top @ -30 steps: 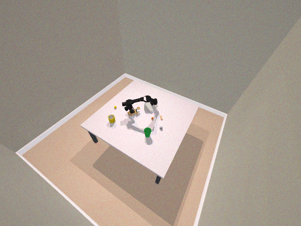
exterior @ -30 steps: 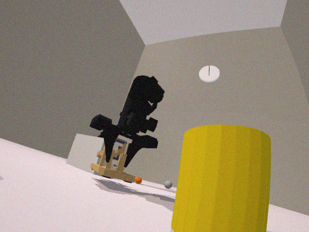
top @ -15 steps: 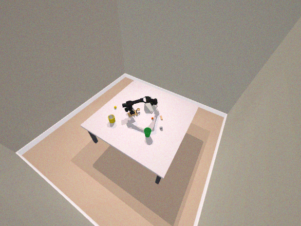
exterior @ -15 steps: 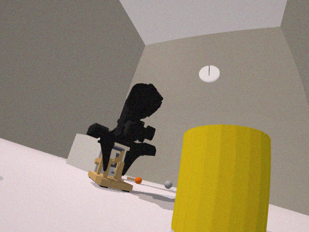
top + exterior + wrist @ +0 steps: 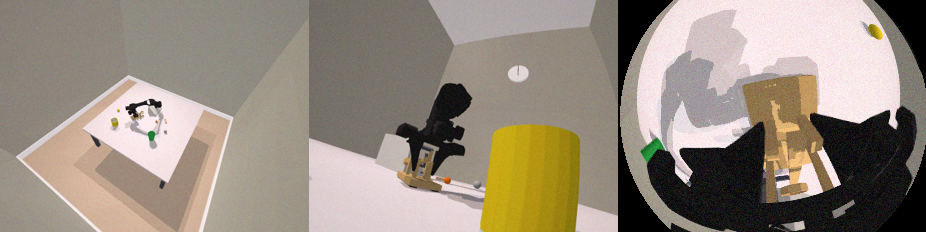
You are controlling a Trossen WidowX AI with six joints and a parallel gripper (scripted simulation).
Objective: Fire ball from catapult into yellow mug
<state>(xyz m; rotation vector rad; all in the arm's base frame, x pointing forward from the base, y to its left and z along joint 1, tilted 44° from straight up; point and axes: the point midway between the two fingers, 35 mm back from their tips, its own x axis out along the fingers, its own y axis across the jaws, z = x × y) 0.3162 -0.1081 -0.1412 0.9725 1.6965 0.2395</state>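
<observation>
My gripper tip is 110 mm past the orange ball, 310 mm to the right of it and 20 mm above it. The rest, counted from my gripper tip: yellow mug 250 mm ahead, 140 mm to the right; wooden catapult 50 mm behind, 50 mm to the left, 20 mm above; yellow ball 30 mm ahead, 280 mm to the right, 10 mm below.
</observation>
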